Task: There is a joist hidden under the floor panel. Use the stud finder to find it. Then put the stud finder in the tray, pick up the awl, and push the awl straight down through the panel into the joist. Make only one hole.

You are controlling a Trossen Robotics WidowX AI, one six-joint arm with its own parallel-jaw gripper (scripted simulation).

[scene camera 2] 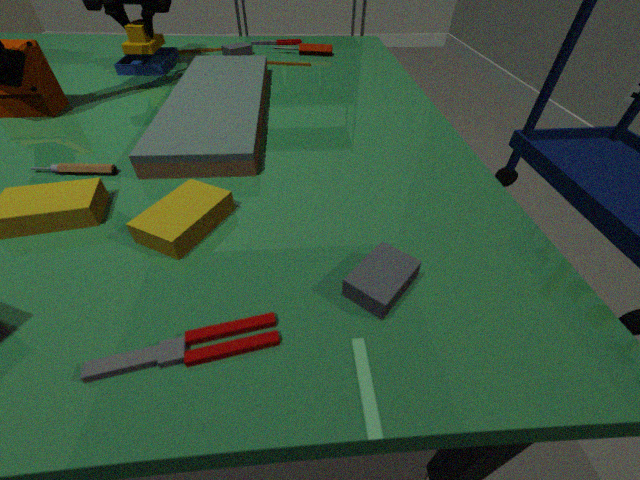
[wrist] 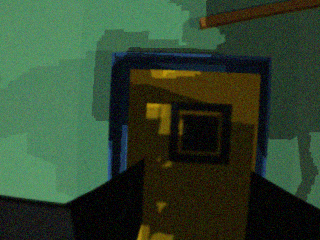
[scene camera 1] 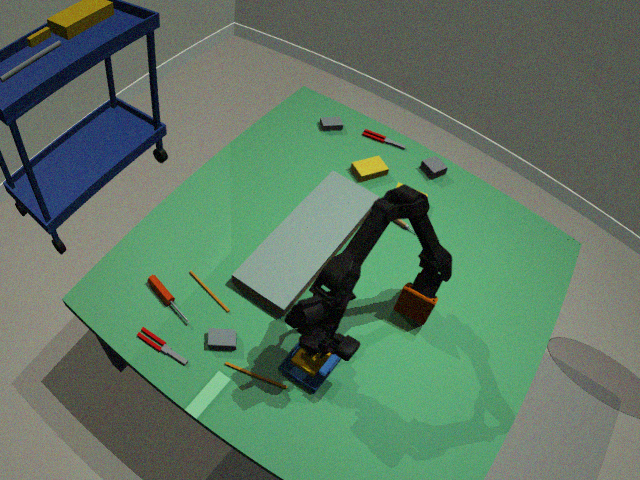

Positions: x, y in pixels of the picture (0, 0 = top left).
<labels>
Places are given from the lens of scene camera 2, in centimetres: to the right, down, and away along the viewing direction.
awl [scene camera 2: 63, 168]: -39, -11, 52
blue tray [scene camera 2: 161, 61]: -44, -50, 94
The marked spots on the blue tray and the awl are 58 cm apart.
</labels>
